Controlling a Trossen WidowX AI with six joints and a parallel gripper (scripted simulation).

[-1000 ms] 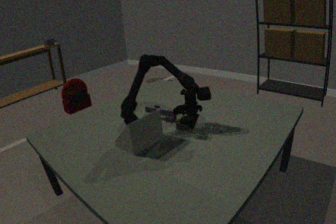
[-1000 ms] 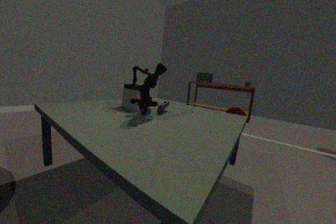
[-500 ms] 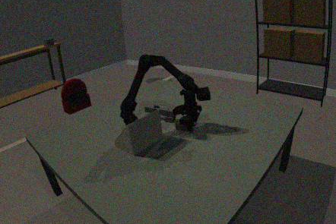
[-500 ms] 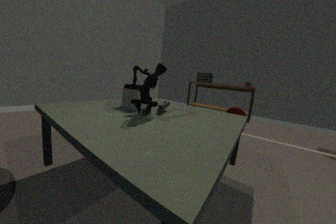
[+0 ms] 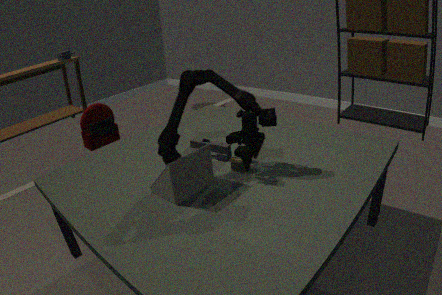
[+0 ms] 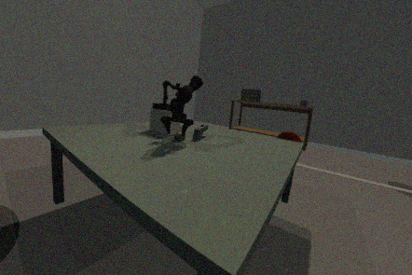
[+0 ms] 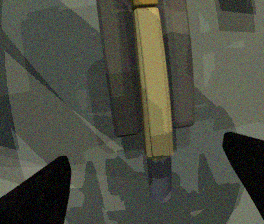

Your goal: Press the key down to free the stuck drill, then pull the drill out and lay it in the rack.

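Now: the drill 40 mm to the left of my gripper tip and 10 mm above it. The rest, counted from my gripper tip: grey fixture block (230 mm to the left, 40 mm ahead, 10 mm above); rack (50 mm to the left, 20 mm below); key (250 mm to the left, 30 mm ahead, 20 mm above).
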